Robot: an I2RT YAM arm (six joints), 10 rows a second.
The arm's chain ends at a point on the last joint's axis. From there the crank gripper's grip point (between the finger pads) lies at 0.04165 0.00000 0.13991 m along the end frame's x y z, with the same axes.
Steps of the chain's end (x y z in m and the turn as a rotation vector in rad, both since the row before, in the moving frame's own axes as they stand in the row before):
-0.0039, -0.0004, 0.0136, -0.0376, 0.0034, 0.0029
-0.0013, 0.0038, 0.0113, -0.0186, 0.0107, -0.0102
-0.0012, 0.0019, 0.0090, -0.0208, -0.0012, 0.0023
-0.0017, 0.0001, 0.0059, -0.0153, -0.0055, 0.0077
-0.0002, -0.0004, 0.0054, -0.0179, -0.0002, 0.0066
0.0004, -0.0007, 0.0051, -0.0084, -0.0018, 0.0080
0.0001, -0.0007, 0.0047, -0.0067, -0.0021, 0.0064
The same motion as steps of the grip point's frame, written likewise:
-0.0034, 0.0050, 0.0134, -0.0376, 0.0034, 0.0029
0.0002, 0.0060, 0.0108, -0.0186, 0.0107, -0.0102
-0.0014, 0.0049, 0.0090, -0.0208, -0.0012, 0.0023
-0.0025, 0.0026, 0.0061, -0.0153, -0.0055, 0.0077
-0.0002, 0.0024, 0.0054, -0.0179, -0.0002, 0.0066
0.0001, 0.0008, 0.0052, -0.0084, -0.0018, 0.0080
-0.0002, 0.0005, 0.0048, -0.0067, -0.0021, 0.0064

